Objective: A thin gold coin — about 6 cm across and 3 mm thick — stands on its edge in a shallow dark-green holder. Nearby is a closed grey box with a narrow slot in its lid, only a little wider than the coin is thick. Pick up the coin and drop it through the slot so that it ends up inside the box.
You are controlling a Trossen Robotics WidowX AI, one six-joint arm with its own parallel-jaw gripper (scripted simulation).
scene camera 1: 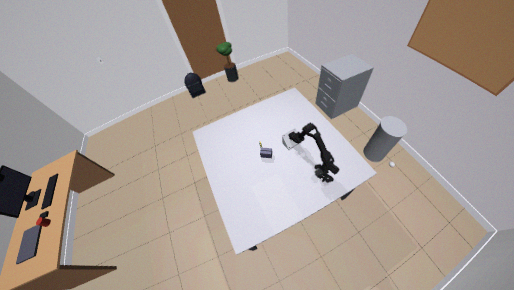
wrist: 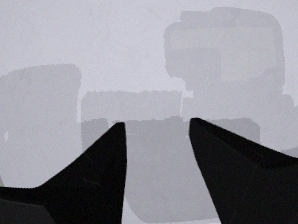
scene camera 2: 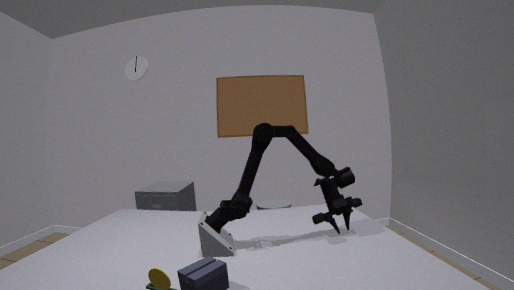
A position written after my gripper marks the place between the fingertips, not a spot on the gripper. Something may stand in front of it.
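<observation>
My gripper (scene camera 2: 343, 232) is visible; the wrist view also shows the gripper (wrist: 158, 128).
</observation>
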